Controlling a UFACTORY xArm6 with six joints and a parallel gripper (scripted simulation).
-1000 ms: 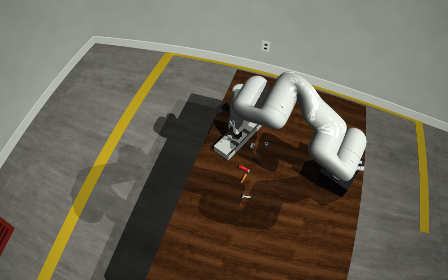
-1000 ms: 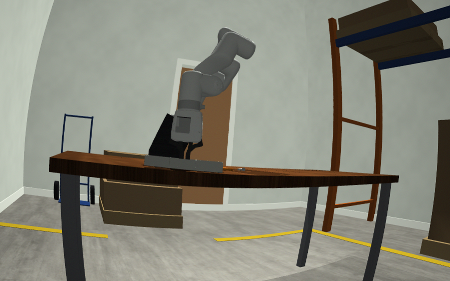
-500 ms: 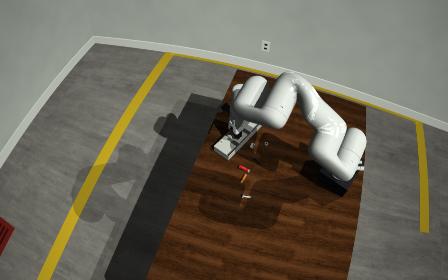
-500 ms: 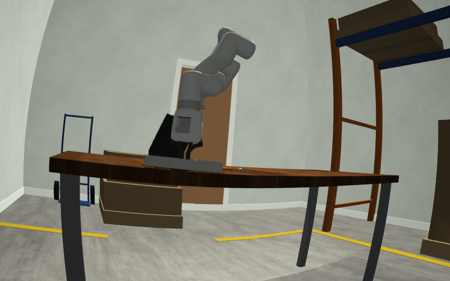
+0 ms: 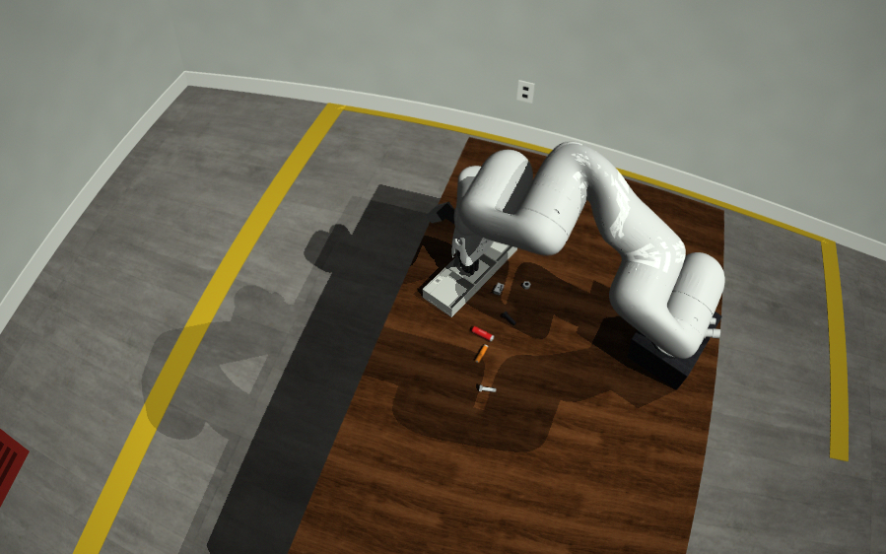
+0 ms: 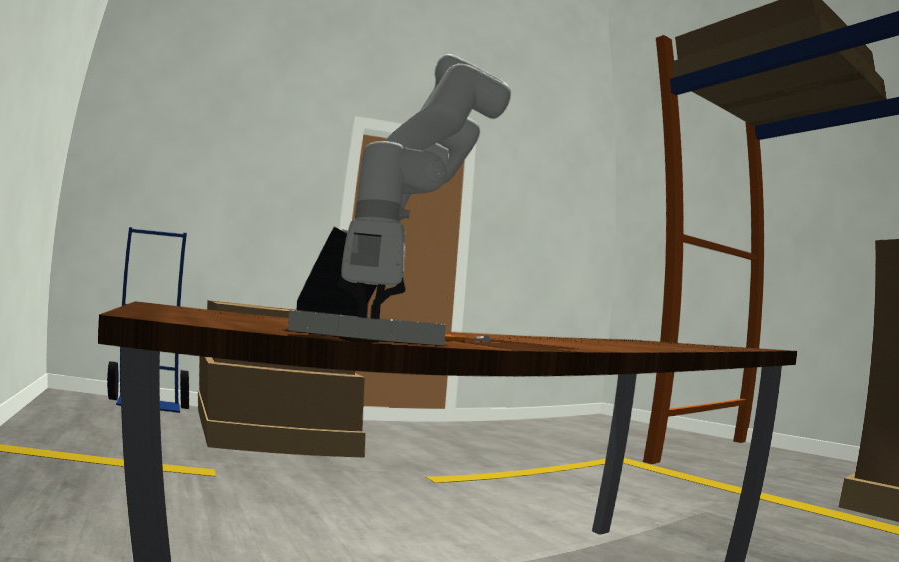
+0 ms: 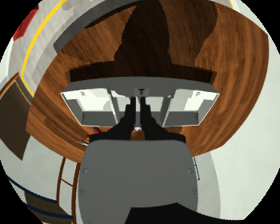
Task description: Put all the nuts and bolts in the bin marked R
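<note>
Now: the long grey bin 20 mm below my hand. Round my hand: nut (140 mm behind, 30 mm below); then dark bolt (110 mm behind, 100 mm to the left, 30 mm below); then red cylinder (70 mm behind, 160 mm to the left, 30 mm below).
</note>
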